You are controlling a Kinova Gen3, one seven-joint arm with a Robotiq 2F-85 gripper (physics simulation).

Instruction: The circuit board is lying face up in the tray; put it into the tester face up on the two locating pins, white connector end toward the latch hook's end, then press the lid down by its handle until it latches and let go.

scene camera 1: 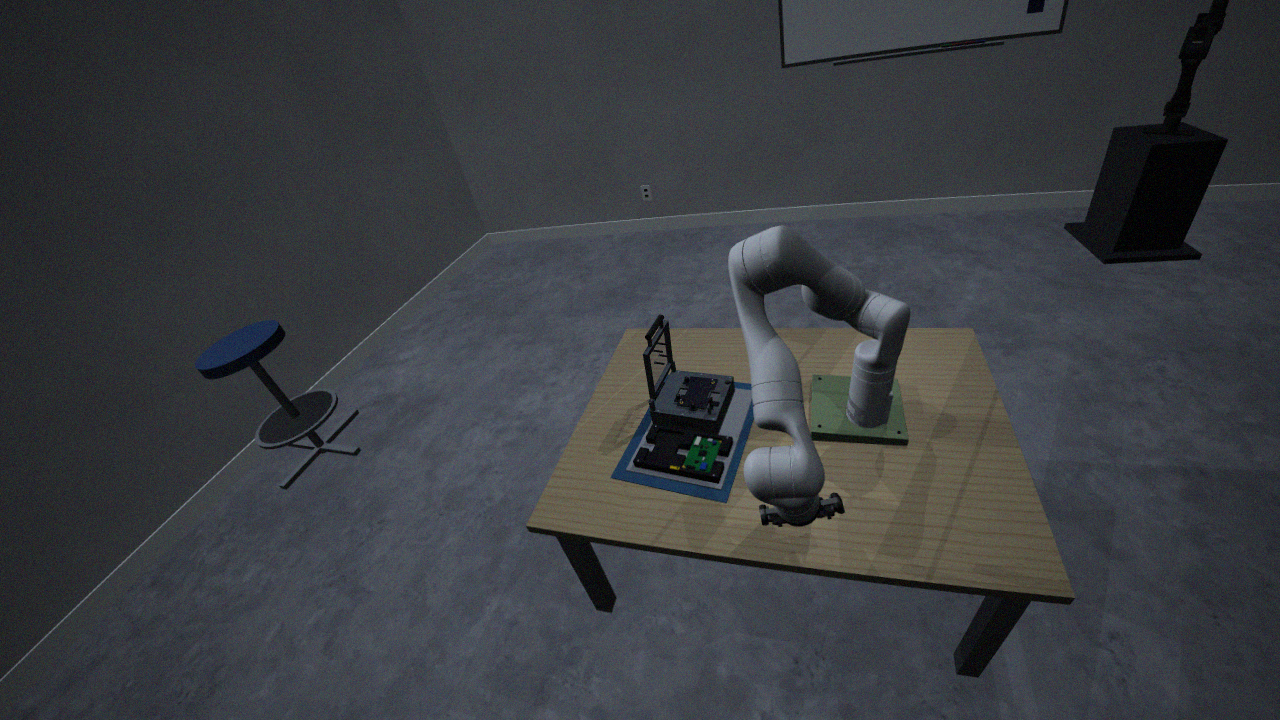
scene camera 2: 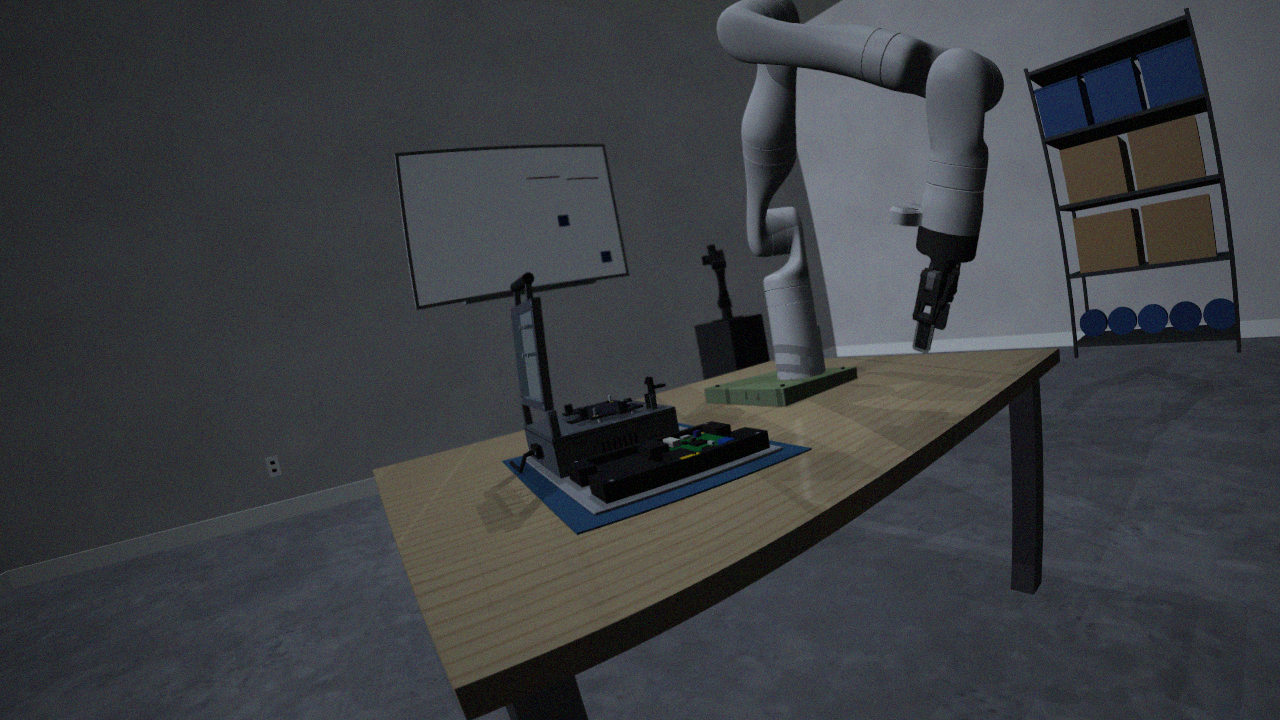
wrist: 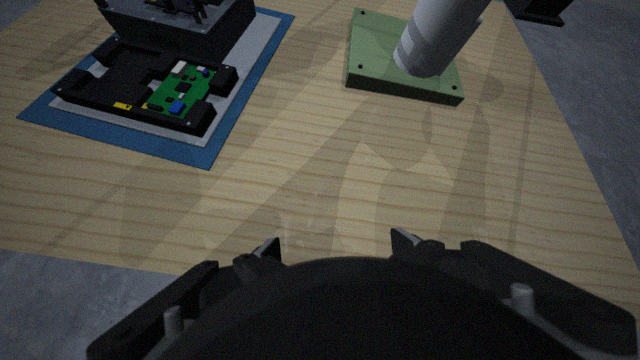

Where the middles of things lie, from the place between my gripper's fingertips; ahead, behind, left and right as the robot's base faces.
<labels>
Right now my hand is 23 cm short of the green circuit board point(scene camera 1: 703, 451), 22 cm to the left of it and 8 cm above it. Round my hand: lid point(scene camera 2: 527, 323): 35 cm ahead, 42 cm to the right, 9 cm above.
</labels>
